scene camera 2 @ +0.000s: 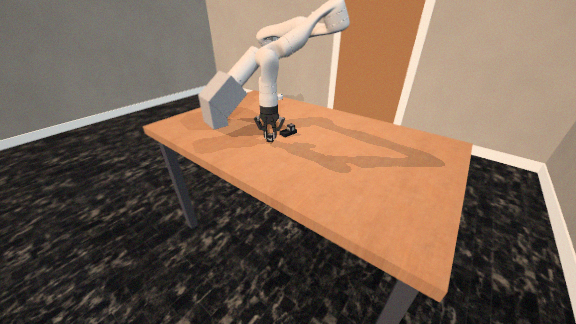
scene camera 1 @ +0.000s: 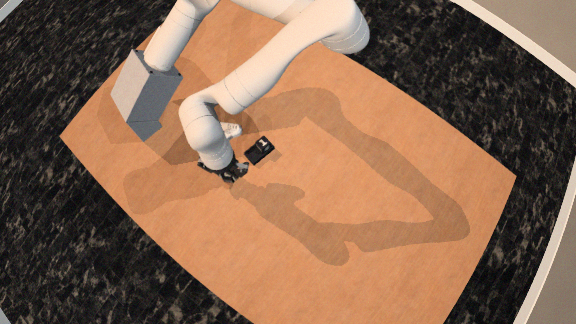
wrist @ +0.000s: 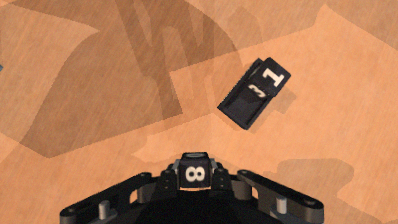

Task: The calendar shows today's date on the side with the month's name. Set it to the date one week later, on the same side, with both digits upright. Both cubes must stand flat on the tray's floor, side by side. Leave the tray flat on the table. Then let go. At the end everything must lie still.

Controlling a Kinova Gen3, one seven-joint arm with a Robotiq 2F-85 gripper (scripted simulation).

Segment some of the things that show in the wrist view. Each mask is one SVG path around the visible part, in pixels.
The gripper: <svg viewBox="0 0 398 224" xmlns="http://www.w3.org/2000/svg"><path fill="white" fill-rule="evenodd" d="M324 204L315 198L246 169L238 170L237 175L229 174L228 169L224 168L220 162L215 162L214 158L209 158L211 189L199 191L180 190L181 159L176 159L174 163L168 165L166 170L161 171L158 178L157 176L152 177L150 172L142 172L64 208L59 213L60 224L324 224ZM137 190L137 199L131 203L130 207L130 196L132 192ZM252 187L257 190L258 198L252 196Z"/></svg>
A black cube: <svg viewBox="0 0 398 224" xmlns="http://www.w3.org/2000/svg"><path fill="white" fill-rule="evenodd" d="M271 57L268 57L258 65L243 84L260 100L276 97L291 77L291 74Z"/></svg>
A black calendar tray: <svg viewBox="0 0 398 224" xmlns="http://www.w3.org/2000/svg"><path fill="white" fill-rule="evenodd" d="M259 57L251 64L217 107L244 130L248 130L273 99L260 100L243 86L256 67L263 62Z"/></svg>
